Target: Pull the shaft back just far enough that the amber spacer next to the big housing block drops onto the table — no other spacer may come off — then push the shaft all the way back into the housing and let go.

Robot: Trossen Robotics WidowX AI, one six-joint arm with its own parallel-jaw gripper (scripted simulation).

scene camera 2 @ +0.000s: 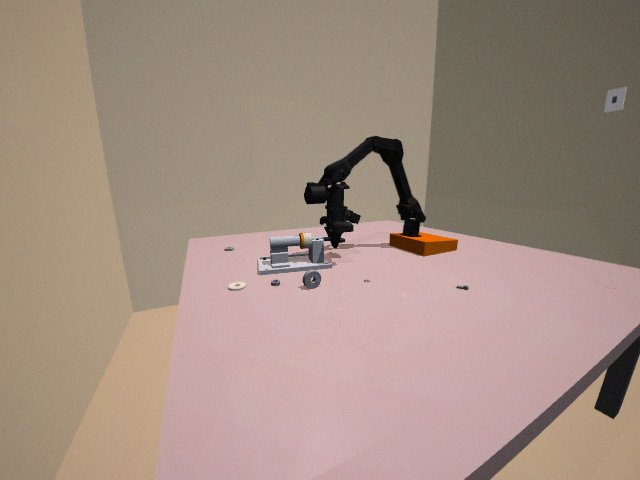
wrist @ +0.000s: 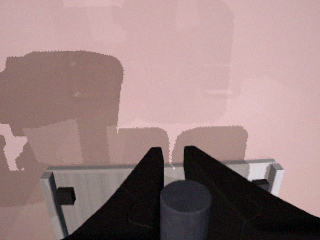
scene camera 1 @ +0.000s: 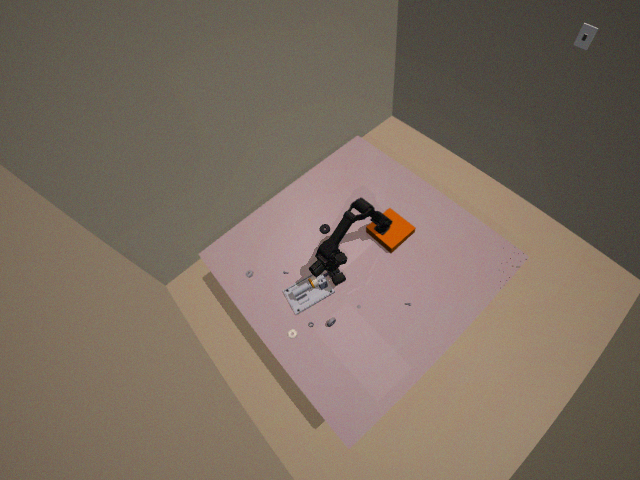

Labels:
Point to a housing block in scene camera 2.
At 280,261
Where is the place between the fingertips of my gripper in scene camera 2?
334,247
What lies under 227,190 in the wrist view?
My gripper.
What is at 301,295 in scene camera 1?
A housing block.

